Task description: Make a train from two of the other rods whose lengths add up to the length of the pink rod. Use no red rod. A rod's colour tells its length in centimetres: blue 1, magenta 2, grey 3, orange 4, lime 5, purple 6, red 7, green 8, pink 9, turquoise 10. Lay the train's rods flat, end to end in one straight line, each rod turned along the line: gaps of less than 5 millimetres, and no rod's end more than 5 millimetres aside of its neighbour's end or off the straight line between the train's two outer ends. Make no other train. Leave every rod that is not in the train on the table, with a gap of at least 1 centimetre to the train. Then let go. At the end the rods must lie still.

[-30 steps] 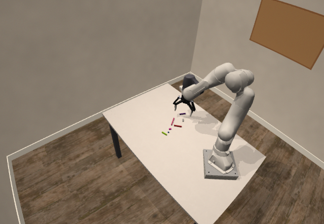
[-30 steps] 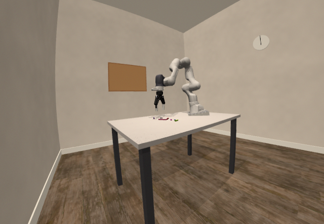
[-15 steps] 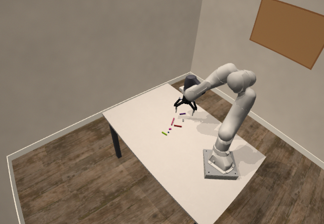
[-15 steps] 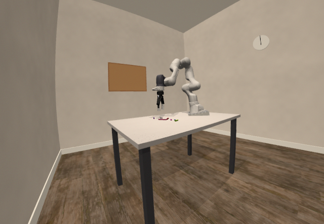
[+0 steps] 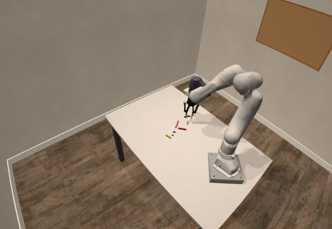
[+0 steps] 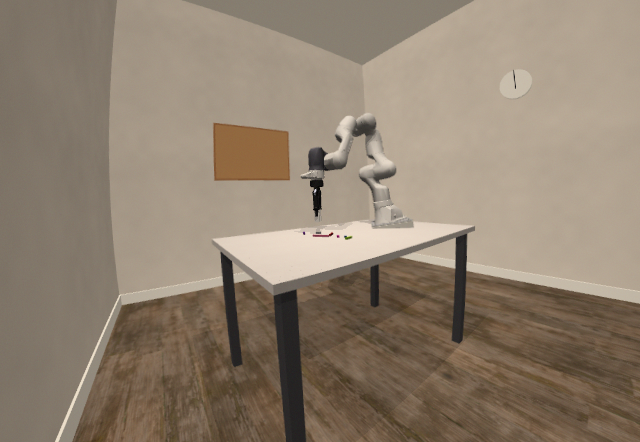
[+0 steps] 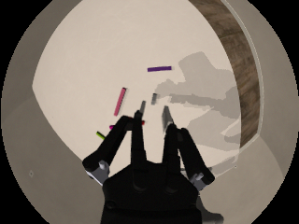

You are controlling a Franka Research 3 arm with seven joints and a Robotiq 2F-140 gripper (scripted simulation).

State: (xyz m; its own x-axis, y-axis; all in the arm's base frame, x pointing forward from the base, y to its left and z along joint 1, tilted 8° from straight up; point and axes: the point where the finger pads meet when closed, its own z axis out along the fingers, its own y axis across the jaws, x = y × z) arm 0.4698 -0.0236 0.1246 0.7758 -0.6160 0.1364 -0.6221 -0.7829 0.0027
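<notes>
Right now the grey rod is 10 cm below my hand. Also, from my hand: red rod 3 cm behind, 8 cm to the left, 10 cm below; pink rod 3 cm ahead, 9 cm to the left, 10 cm below; purple rod 7 cm ahead, 5 cm to the right, 10 cm below.
</notes>
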